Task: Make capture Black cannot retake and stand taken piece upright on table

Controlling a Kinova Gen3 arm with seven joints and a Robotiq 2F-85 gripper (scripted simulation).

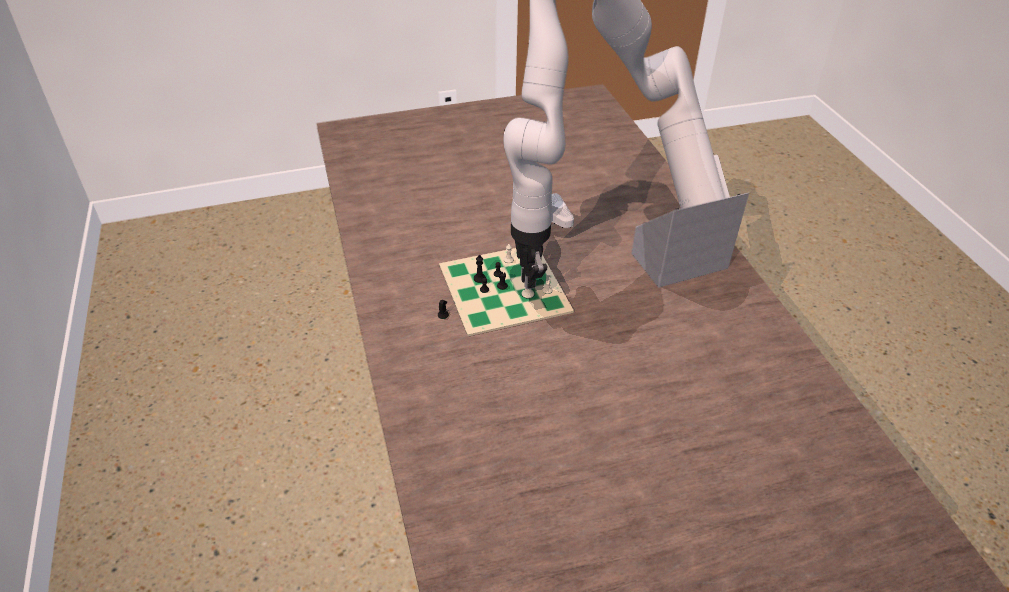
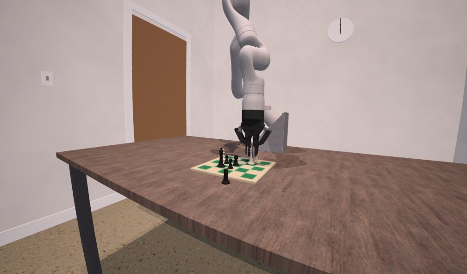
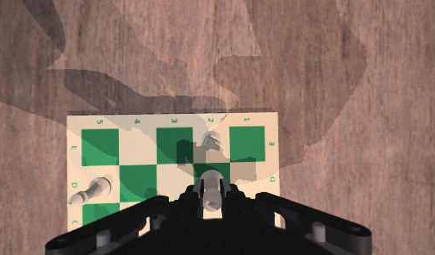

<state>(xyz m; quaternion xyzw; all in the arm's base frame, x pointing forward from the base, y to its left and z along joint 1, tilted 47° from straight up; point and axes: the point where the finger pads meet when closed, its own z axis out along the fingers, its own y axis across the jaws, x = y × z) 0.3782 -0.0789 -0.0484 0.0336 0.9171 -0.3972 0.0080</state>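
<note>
The cream chessboard is 50 mm below my hand, 40 mm to the right of it and 40 mm ahead of it. Also, from my hand: white pawn: 110 mm to the right, 30 mm below; then black king: 80 mm to the right, 70 mm ahead, 20 mm below.
</note>
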